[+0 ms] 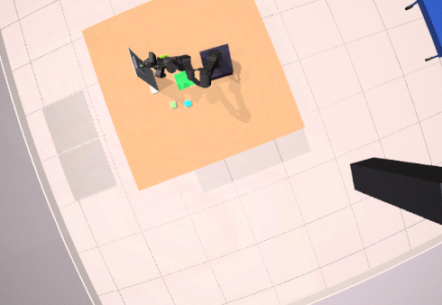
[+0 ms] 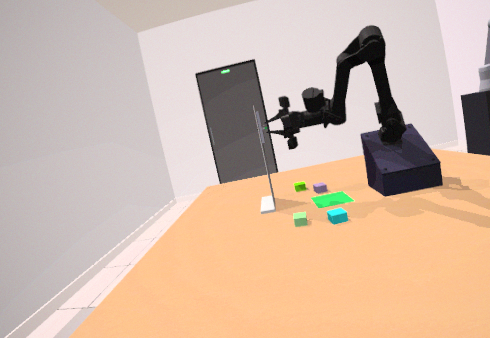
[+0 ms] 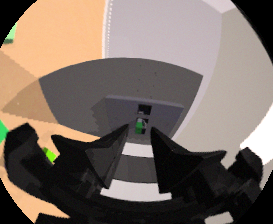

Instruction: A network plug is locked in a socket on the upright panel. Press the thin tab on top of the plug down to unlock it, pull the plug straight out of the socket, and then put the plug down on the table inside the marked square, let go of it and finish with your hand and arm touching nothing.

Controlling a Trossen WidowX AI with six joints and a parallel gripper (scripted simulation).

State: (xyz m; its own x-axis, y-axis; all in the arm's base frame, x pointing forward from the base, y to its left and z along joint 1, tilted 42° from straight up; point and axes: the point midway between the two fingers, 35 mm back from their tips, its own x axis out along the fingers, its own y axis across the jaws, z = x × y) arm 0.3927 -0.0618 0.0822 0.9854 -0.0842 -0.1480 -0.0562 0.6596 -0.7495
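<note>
The plug is 10 mm ahead of my gripper tip. Also, from my gripper tip: lime cube (80 mm behind, 130 mm to the right, 280 mm below); then purple cube (160 mm behind, 70 mm to the right, 280 mm below); then upright panel (30 mm ahead, 120 mm below).
</note>
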